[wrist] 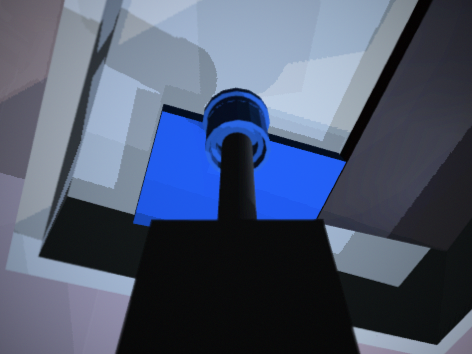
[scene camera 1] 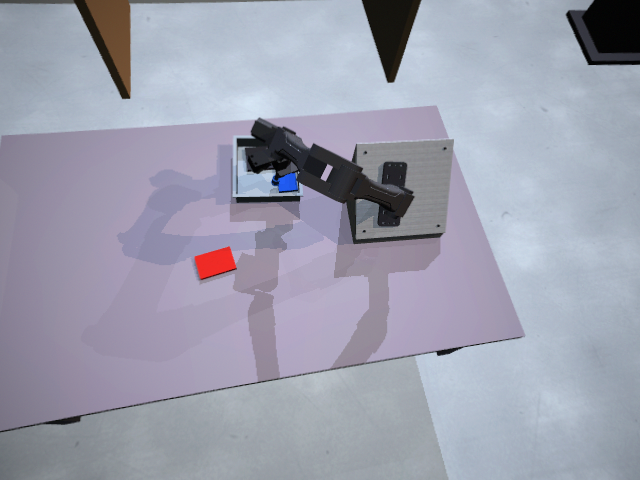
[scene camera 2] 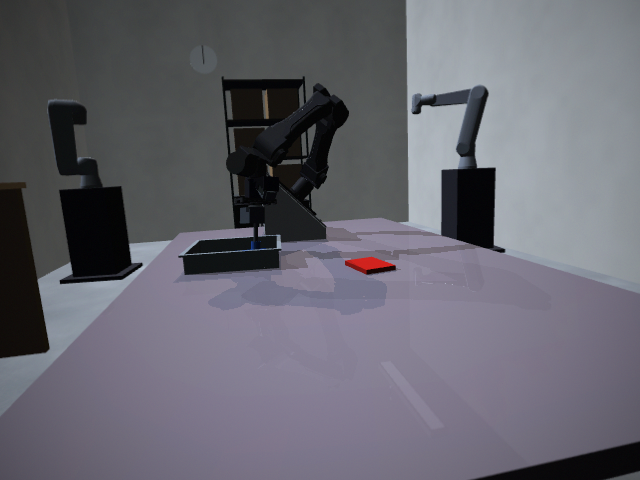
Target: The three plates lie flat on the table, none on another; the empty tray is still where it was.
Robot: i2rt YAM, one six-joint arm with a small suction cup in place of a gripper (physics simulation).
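Frame: origin at the arm's base, x ahead, y left, z up, level; metres.
Seen in the pictures: end effector, tool point: point(wrist: 236, 118) point(scene camera 1: 275, 182); arm's base, origin of the base link: point(scene camera 2: 294, 197).
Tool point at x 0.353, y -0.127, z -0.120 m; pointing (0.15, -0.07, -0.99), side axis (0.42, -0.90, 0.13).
Pixels of each thing's middle, then the offset from my tool point to it. Level surfaces: height alone.
- red plate, body centre: point(scene camera 2: 369, 265) point(scene camera 1: 215, 262) dx +0.188, dy +0.279, dz -0.017 m
- table, its level: dz -0.022 m
- blue plate, body centre: point(wrist: 237, 187) point(scene camera 1: 286, 179) dx -0.039, dy -0.020, dz -0.014 m
- pale-rimmed tray, body centre: point(wrist: 363, 113) point(scene camera 2: 235, 253) point(scene camera 1: 267, 169) dx +0.025, dy -0.051, dz +0.003 m
- dark plate-like slab, body centre: point(wrist: 443, 133) point(scene camera 1: 265, 157) dx +0.031, dy -0.110, dz -0.014 m
The red plate point(scene camera 1: 215, 262) point(scene camera 2: 369, 264) lies flat on the table point(scene camera 1: 155, 320) point(scene camera 2: 310, 413), apart from the tray. The blue plate point(scene camera 1: 288, 182) point(wrist: 175, 165) lies flat inside the pale-rimmed tray point(scene camera 1: 266, 196) point(scene camera 2: 232, 262) point(wrist: 30, 190). A dark plate-like slab point(wrist: 380, 150) is also in the tray, close against the blue plate's side; whether their edges overlap I cannot tell. My gripper point(scene camera 1: 275, 180) point(scene camera 2: 255, 245) point(wrist: 236, 107), a blue suction cup on a black stem, is inside the tray, low near the blue plate's edge. It is shut and holds nothing; its exact gap is hard to judge.
The arm's sloped grey base point(scene camera 1: 421, 188) point(scene camera 2: 292, 222) stands beside the tray. The tray walls stand around the cup, and the arm hides part of the tray in the overhead view. Two pedestals point(scene camera 2: 95, 232) point(scene camera 2: 467, 206) with grey arms stand off the table.
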